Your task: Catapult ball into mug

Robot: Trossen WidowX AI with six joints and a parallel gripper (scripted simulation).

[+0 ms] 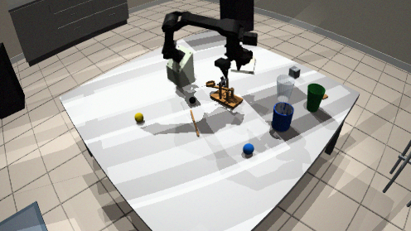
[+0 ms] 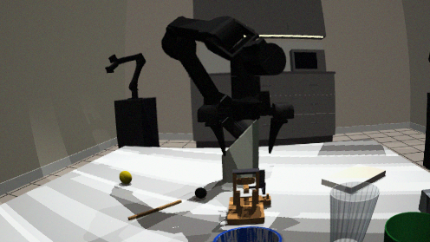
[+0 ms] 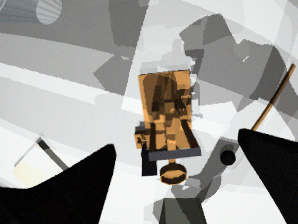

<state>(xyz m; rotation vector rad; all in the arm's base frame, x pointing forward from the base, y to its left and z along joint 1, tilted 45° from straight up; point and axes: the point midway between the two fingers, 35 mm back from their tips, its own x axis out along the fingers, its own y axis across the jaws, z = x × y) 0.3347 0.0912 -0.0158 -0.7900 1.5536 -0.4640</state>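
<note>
The black ball lies 15 cm to the right of my gripper tip, 14 cm below it and 11 cm behind it. The rest, counted from my gripper tip: wooden catapult (10 cm below, 7 cm behind); then clear cup (22 cm to the left, 15 cm ahead, 12 cm below); then wooden stick (22 cm to the right, 15 cm below, 1 cm ahead).
</note>
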